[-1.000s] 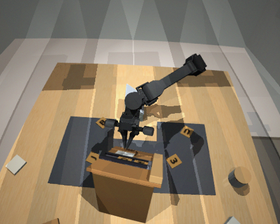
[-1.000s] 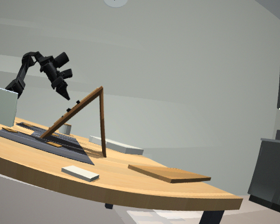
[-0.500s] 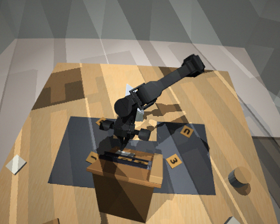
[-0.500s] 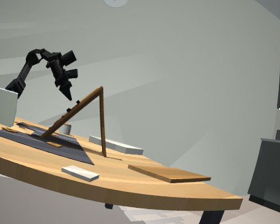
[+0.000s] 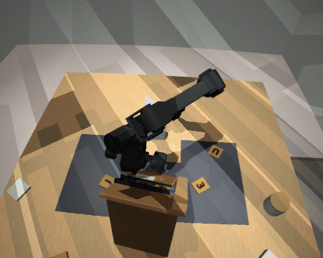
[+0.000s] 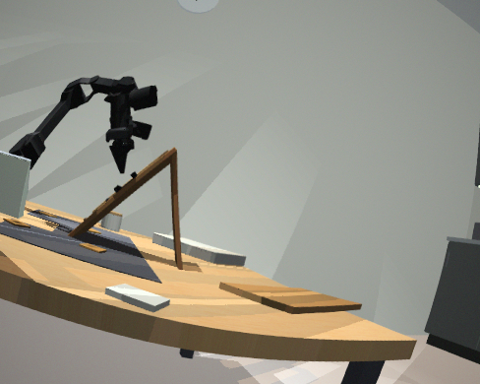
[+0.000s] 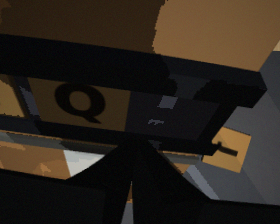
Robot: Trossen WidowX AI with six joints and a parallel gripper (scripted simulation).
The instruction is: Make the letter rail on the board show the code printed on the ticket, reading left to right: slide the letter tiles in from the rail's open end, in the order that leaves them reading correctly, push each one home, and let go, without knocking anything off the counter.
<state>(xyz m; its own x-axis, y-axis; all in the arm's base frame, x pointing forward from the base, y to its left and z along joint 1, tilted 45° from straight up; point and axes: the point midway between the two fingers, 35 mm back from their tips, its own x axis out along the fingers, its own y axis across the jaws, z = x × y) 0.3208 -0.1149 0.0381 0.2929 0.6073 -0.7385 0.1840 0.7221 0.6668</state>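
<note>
Now: gripper tip 20 mm short of the q tile, 30 mm to the right of it and 20 mm above it. From my gripper tip the other things lie so: tile marked 4 (40 mm ahead, 90 mm to the left, 20 mm below); dark mat (120 mm behind, 60 mm to the left, 190 mm below); white ticket (40 mm behind, 20 mm to the left, 100 mm below).
</note>
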